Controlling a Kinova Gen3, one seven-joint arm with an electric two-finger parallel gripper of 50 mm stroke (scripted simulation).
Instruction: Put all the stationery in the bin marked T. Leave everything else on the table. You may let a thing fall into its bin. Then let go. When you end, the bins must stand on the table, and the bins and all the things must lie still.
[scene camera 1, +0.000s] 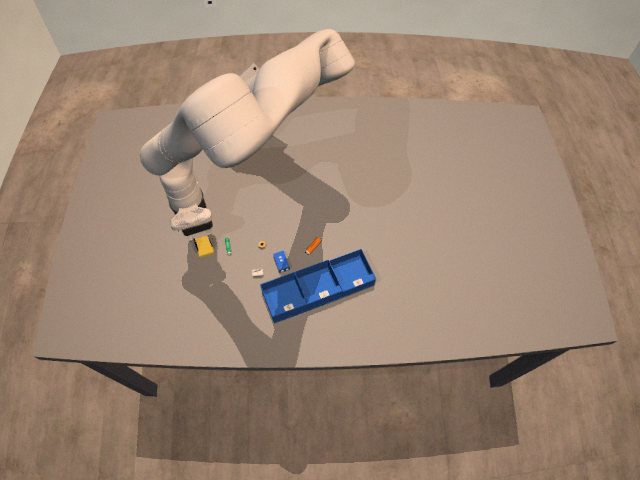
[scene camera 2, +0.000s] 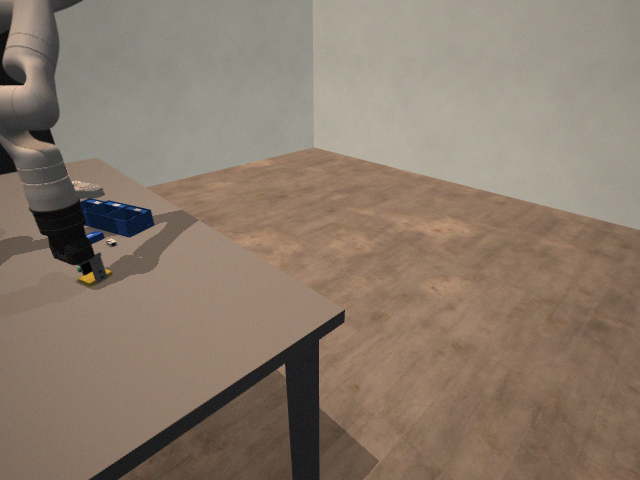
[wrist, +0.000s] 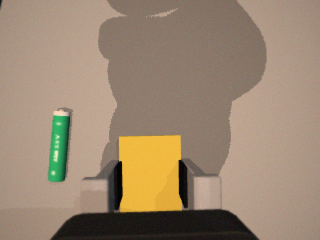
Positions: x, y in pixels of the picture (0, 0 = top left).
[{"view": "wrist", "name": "my gripper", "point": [150, 176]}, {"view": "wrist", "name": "flat yellow block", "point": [150, 174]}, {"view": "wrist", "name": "green marker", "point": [61, 120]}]
